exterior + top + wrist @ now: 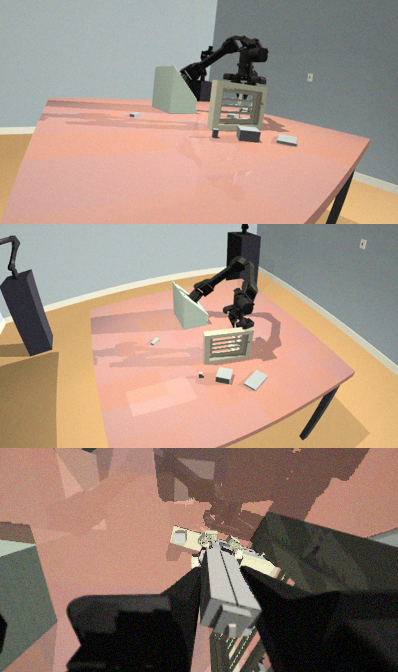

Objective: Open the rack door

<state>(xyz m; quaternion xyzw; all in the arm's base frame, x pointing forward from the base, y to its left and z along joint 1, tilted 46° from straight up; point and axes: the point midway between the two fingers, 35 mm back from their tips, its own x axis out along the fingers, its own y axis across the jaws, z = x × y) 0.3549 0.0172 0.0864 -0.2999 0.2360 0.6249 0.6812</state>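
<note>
My gripper tip is now 1 cm to the left of the door handle and 2 cm above it. The rest, counted from my gripper tip: small dark cube (11 cm ahead, 26 cm to the right, 10 cm below); flat slab (25 cm ahead, 5 cm to the right, 11 cm below); thicker block (16 cm ahead, 17 cm to the right, 9 cm below).
</note>
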